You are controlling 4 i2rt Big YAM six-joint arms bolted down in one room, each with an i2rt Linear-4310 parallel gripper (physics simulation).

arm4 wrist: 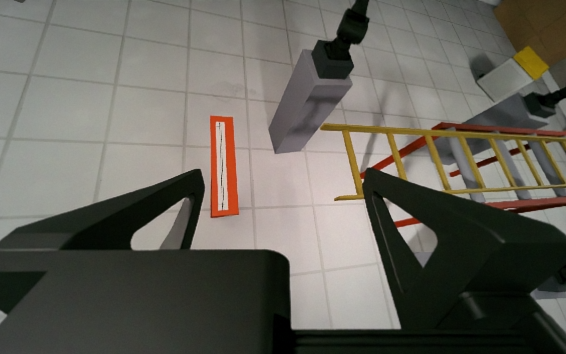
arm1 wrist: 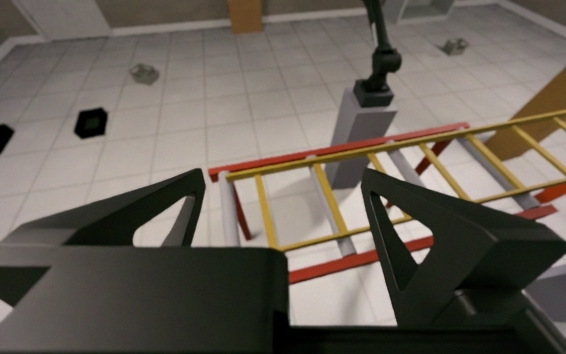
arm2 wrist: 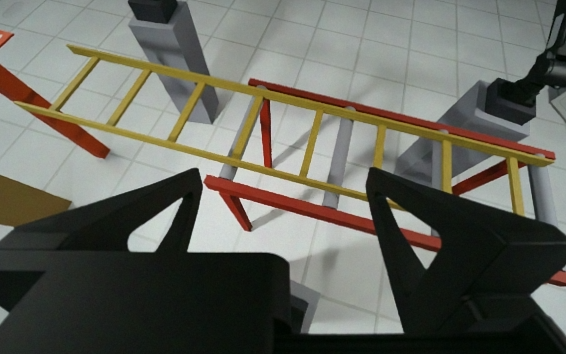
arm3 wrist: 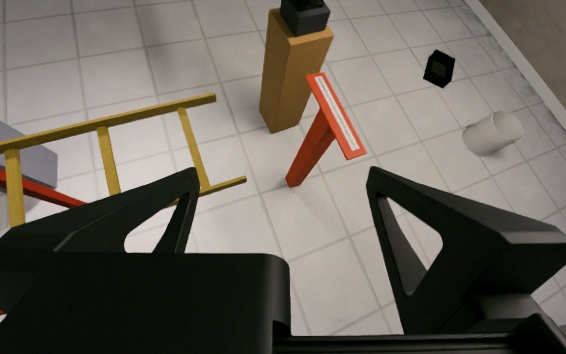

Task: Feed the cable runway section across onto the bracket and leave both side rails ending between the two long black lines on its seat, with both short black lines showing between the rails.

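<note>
The yellow ladder-like runway section lies on the grey rollers of a red stand. One end juts past the stand toward the red bracket, apart from it. The bracket's seat has a white strip with black line marks; single lines are too small to tell. Arm1's gripper, arm2's gripper, arm3's gripper and arm4's gripper are open and empty, with the section beyond their fingers or to one side.
Grey pedestals carry arms beside the stand. A brown pedestal stands behind the bracket in the arm3 wrist view. A white bin and a black box stand on the floor. A white box with a yellow top stands farther off.
</note>
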